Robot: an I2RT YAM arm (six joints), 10 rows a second.
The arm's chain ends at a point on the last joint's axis. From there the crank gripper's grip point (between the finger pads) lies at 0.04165 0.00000 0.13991 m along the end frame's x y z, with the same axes.
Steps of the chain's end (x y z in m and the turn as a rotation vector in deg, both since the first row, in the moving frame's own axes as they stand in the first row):
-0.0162 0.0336 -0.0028 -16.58 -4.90 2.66
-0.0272 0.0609 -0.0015 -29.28 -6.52 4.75
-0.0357 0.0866 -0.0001 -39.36 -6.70 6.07
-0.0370 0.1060 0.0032 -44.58 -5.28 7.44
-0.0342 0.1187 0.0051 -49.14 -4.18 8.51
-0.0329 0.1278 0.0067 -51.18 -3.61 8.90
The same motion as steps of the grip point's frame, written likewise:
-0.0291 0.0756 -0.0059 -16.58 -4.90 2.66
-0.0457 0.1329 -0.0166 -29.28 -6.52 4.75
-0.0561 0.1798 -0.0297 -39.36 -6.70 6.07
-0.0558 0.2093 -0.0361 -44.58 -5.28 7.44
-0.0521 0.2299 -0.0433 -49.14 -4.18 8.51
-0.0502 0.2423 -0.0461 -51.18 -3.61 8.90

